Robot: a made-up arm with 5 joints. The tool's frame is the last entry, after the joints. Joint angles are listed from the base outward.
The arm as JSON. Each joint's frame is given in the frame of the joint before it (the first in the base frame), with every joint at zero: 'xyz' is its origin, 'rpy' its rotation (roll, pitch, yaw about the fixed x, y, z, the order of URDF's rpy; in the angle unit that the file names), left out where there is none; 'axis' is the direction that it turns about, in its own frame. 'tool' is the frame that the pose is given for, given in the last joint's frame.
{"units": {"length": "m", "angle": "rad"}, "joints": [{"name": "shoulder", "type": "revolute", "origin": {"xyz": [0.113, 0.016, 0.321], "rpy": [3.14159, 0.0, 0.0]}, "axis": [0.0, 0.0, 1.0]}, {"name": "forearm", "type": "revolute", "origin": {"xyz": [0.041, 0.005, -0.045], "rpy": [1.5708, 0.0, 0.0]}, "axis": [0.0, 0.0, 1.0]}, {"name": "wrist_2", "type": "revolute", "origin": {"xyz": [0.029, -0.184, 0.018]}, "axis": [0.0, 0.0, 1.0]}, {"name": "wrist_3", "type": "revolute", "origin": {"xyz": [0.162, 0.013, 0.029]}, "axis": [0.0, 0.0, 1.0]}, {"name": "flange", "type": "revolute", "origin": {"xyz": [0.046, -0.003, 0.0], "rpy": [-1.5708, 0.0, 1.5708]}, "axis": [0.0, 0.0, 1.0]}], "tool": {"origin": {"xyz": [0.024, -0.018, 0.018], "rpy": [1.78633, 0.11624, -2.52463]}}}
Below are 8 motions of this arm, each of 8 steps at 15 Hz.
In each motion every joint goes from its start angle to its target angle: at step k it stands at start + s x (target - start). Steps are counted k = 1, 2, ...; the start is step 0. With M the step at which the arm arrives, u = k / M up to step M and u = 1 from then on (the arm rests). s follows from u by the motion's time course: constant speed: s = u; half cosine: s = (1 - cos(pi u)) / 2; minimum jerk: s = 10 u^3 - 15 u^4 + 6 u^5.
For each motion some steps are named. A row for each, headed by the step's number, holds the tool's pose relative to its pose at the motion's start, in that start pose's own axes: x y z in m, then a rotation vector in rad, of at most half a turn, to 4 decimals.
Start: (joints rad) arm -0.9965 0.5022 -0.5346 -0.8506 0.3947
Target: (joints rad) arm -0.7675 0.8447 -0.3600 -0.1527 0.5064
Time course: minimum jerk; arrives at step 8
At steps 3, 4, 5, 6, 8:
3: -0.0445 0.0185 -0.0255 0.2513 0.0537 -0.2307
4: -0.0785 0.0396 -0.0423 0.4573 0.0842 -0.4192
5: -0.1092 0.0652 -0.0555 0.6648 0.1003 -0.6060
6: -0.1299 0.0871 -0.0631 0.8248 0.1015 -0.7463
8: -0.1411 0.1011 -0.0667 0.9220 0.0971 -0.8295

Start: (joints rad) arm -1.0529 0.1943 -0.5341 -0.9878 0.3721
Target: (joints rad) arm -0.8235 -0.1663 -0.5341 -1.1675 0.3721
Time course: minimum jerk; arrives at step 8
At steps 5, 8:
5: 0.0184 -0.0204 0.0948 -0.3479 0.1692 0.1759
8: 0.0323 -0.0209 0.1279 -0.4699 0.2390 0.2556

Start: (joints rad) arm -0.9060 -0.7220 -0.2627 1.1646 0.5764
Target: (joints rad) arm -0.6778 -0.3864 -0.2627 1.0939 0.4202
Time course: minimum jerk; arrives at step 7
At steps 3, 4, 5, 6, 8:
3: -0.0011 -0.0342 0.0121 0.0656 -0.0920 -0.0962
4: -0.0060 -0.0591 0.0197 0.1096 -0.1632 -0.1652
5: -0.0128 -0.0799 0.0254 0.1447 -0.2265 -0.2232
6: -0.0175 -0.0911 0.0281 0.1630 -0.2622 -0.2547
8: -0.0184 -0.0932 0.0285 0.1664 -0.2691 -0.2607

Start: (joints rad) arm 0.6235 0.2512 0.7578 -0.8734 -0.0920
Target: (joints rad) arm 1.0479 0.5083 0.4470 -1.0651 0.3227
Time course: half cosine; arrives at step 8
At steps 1, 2, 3, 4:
1: -0.0018 -0.0026 0.0039 -0.0200 0.0111 -0.0025
2: -0.0071 -0.0097 0.0152 -0.0771 0.0433 -0.0115
3: -0.0162 -0.0189 0.0329 -0.1628 0.0925 -0.0300
4: -0.0284 -0.0277 0.0547 -0.2640 0.1518 -0.0595

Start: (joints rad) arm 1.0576 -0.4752 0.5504 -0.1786 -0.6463
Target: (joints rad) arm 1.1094 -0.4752 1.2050 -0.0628 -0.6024
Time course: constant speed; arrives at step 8
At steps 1, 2, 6, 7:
1: -0.0159 0.0026 0.0011 -0.0096 -0.0159 -0.0949
2: -0.0315 0.0065 0.0018 -0.0187 -0.0324 -0.1897
6: -0.0889 0.0344 0.0007 -0.0487 -0.1047 -0.5679
7: -0.1015 0.0441 -0.0006 -0.0545 -0.1244 -0.6622

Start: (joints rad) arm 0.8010 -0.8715 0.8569 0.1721 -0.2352
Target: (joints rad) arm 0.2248 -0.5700 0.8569 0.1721 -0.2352
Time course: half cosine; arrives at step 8
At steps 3, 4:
3: 0.0005 -0.0020 -0.0207 0.1908 0.0527 -0.0333
4: 0.0000 -0.0014 -0.0347 0.3063 0.0930 -0.0556

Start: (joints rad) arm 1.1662 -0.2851 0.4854 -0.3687 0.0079
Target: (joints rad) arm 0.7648 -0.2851 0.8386 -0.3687 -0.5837
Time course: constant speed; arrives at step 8
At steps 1, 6, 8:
1: 0.0014 0.0047 -0.0142 0.0748 -0.0733 0.0066
6: 0.0057 0.0414 -0.0755 0.4334 -0.4184 -0.0359
8: 0.0054 0.0607 -0.0946 0.5647 -0.5434 -0.0880

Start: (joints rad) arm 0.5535 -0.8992 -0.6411 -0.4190 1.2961
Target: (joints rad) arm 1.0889 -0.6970 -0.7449 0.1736 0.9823
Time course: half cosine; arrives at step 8
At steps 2, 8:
2: 0.0084 0.0011 -0.0109 0.0840 0.0493 0.0470
8: 0.0217 0.0128 -0.0808 0.6188 0.3413 0.0745

